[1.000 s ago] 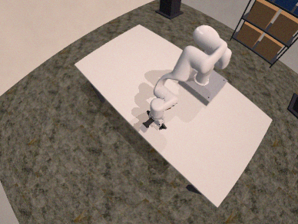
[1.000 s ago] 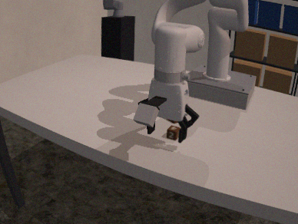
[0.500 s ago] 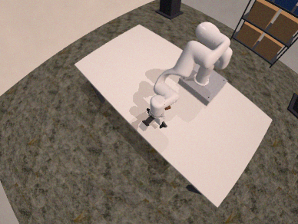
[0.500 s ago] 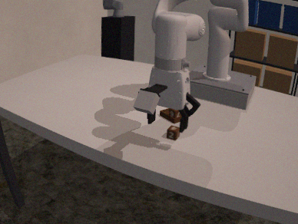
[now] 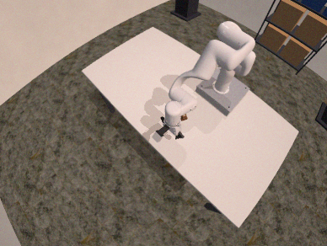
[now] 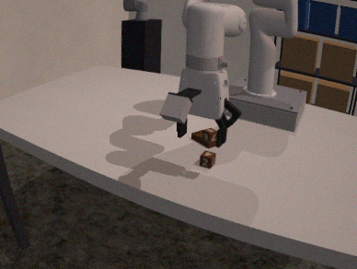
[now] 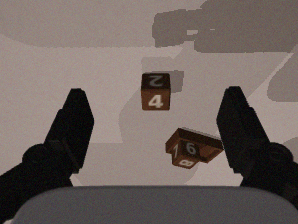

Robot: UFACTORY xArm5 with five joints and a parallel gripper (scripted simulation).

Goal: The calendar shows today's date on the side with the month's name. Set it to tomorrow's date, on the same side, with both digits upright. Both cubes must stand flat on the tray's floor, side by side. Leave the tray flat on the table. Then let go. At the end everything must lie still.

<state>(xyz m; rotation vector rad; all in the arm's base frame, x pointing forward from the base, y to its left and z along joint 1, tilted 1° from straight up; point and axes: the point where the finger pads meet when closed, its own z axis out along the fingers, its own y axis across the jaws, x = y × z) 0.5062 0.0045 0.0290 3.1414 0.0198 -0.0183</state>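
Now: hand 50 mm past the brown wooden cube and 80 mm above it. Round my hand: tray: 170 mm behind, 60 mm to the right, 90 mm below.
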